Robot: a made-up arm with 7 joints. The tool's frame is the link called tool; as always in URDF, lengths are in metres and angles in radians. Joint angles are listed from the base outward.
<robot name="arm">
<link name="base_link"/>
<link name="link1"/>
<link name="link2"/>
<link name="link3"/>
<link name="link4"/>
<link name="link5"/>
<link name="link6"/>
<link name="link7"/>
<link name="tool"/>
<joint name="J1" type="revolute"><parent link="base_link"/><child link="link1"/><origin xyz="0 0.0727 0" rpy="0 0 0"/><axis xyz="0 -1 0"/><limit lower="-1.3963" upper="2"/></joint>
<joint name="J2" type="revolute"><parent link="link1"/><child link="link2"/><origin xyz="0 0.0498 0" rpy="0 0 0"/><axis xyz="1 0 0"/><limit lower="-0.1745" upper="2"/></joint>
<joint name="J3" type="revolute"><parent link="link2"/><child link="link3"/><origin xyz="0 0 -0.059" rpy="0 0 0"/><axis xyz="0 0 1"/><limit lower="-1.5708" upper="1.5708"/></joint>
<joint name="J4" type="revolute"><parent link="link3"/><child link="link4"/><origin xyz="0 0 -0.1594" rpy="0 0 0"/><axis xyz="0 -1 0"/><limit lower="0" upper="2.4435"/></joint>
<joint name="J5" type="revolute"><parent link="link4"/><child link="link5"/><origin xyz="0 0 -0.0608" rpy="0 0 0"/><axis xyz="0 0 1"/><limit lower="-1.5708" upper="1.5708"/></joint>
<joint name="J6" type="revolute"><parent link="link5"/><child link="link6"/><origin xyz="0 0 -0.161" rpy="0 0 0"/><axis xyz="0 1 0"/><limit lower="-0.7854" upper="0.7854"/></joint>
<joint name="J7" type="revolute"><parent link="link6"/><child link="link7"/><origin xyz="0 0 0" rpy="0 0 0"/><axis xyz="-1 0 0"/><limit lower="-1.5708" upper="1.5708"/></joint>
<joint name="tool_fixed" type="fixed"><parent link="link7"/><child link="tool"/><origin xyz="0 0 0" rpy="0 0 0"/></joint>
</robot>
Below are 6 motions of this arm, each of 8 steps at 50 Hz.
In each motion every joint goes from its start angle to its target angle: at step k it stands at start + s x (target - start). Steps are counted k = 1, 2, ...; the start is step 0. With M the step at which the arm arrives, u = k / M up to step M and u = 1 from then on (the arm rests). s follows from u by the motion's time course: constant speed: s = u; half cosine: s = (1 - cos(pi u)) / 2; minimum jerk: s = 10 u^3 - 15 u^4 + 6 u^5.
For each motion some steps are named. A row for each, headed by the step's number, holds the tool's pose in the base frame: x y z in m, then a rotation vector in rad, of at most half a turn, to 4 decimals.
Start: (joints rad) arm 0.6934 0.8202 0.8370 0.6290 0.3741 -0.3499 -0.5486
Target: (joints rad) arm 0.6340 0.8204 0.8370 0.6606 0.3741 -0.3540 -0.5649
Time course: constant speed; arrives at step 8
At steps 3, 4, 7, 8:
3: 0.1928 0.4794 -0.1000 1.0818 -1.6888 1.6897
4: 0.1920 0.4794 -0.1005 1.0887 -1.6879 1.6851
7: 0.1894 0.4793 -0.1021 1.1092 -1.6854 1.6710
8: 0.1886 0.4793 -0.1027 1.1160 -1.6846 1.6663

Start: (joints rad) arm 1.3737 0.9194 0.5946 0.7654 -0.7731 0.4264 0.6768
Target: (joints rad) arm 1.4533 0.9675 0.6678 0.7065 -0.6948 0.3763 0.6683
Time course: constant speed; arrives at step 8
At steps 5, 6, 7, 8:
5: 0.1675 0.4860 0.0949 0.7051 -1.4829 0.4296
6: 0.1644 0.4880 0.0950 0.6968 -1.5037 0.4419
7: 0.1614 0.4899 0.0951 0.6885 -1.5246 0.4542
8: 0.1585 0.4919 0.0951 0.6802 -1.5456 0.4666

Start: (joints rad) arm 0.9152 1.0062 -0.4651 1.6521 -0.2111 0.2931 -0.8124
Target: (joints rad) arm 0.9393 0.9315 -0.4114 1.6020 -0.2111 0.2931 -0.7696
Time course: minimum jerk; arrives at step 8
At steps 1, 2, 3, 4, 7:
1: 0.2720 0.2387 0.0403 1.7513 -2.1484 -0.0655
2: 0.2726 0.2388 0.0410 1.7466 -2.1473 -0.0580
3: 0.2739 0.2389 0.0423 1.7370 -2.1451 -0.0435
4: 0.2756 0.2390 0.0440 1.7241 -2.1423 -0.0247
7: 0.2791 0.2393 0.0474 1.6945 -2.1357 0.0149

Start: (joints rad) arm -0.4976 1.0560 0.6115 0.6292 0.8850 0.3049 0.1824
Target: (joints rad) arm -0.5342 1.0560 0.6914 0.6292 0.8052 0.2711 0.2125
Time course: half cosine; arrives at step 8
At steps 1, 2, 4, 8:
1: 0.0313 0.5057 -0.1655 0.5896 -0.7066 0.7259
2: 0.0304 0.5062 -0.1646 0.5948 -0.7090 0.7210
4: 0.0277 0.5076 -0.1616 0.6116 -0.7162 0.7048
8: 0.0237 0.5097 -0.1574 0.6352 -0.7255 0.6814

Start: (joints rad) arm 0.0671 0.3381 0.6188 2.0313 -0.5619 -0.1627 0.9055
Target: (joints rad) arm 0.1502 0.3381 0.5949 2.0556 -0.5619 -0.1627 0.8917
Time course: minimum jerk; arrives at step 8
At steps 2, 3, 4, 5, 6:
2: 0.1671 0.2703 -0.0621 0.8026 -1.4523 -1.0433
3: 0.1681 0.2692 -0.0592 0.8132 -1.4689 -1.0433
4: 0.1692 0.2677 -0.0554 0.8273 -1.4905 -1.0432
5: 0.1703 0.2662 -0.0516 0.8414 -1.5120 -1.0430
6: 0.1711 0.2651 -0.0487 0.8523 -1.5285 -1.0427

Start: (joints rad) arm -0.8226 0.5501 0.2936 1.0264 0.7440 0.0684 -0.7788
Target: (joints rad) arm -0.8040 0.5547 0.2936 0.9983 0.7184 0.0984 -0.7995
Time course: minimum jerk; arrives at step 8
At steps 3, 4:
3: -0.0634 0.3444 -0.3073 1.1672 -0.1902 0.6098
4: -0.0633 0.3451 -0.3077 1.1745 -0.1810 0.6050

